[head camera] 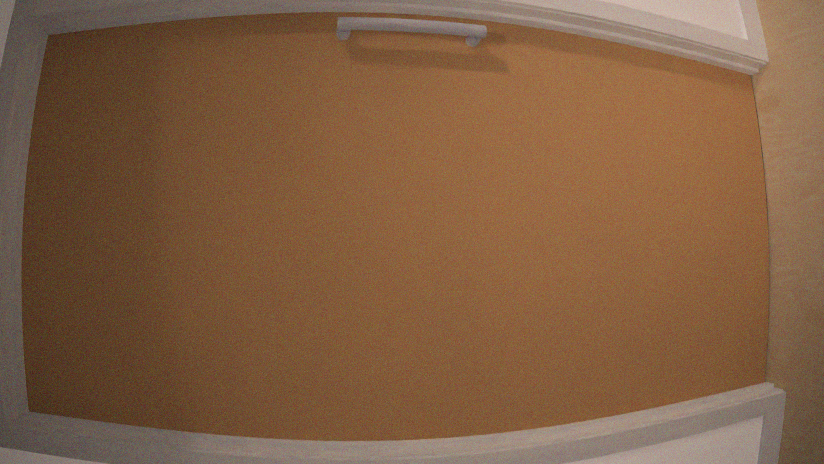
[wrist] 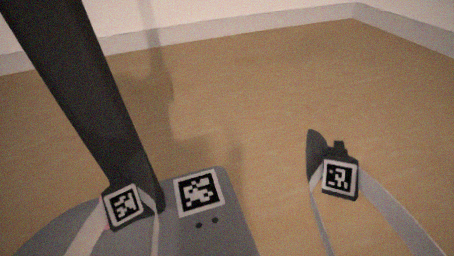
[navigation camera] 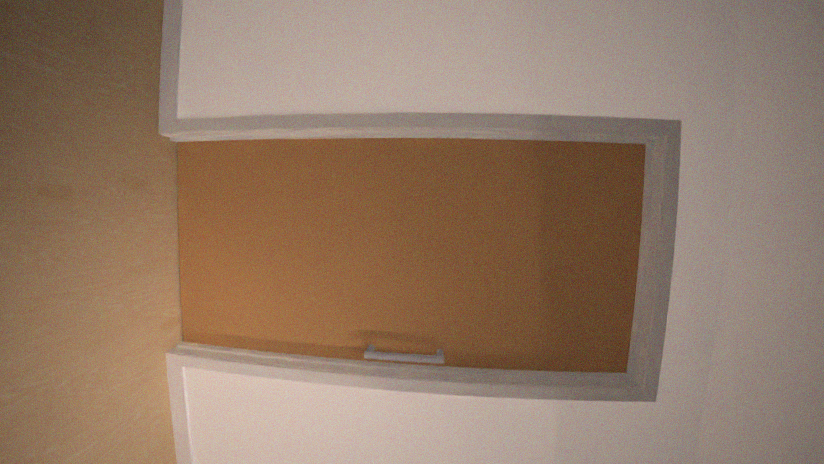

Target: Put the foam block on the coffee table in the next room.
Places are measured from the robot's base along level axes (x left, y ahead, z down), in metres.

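Pixels of known places: gripper, fingertip midpoint: (wrist: pixel 228 158).
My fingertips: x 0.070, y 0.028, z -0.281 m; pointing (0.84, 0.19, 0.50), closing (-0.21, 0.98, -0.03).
Ahead of a thing's pixels: the offset from my fingertips to its top centre. "*": to the spot under its first point. Level surfaces: height alone.
My gripper (wrist: pixel 228 158) is open in the wrist view, its two fingers wide apart above a wooden floor {dz +0.281 m} (wrist: pixel 270 85). Wooden floor shows between the fingertips, along with part of my grey base, and no object is held. The left finger overlaps the dark mast and the base. The foam block does not show in any view. The coffee table does not show either.
A brown door {* dx -0.184, dy +1.201, dz -0.876 m} (head camera: pixel 403 230) (navigation camera: pixel 403 247) with a grey handle {* dx -0.635, dy +1.113, dz -0.867 m} (head camera: pixel 412 25) (navigation camera: pixel 403 357) stands shut in a grey frame. My mast (wrist: pixel 75 85) and grey base (wrist: pixel 217 240) show below the wrist. White walls with skirting (wrist: pixel 225 31) meet in a corner beyond the gripper.
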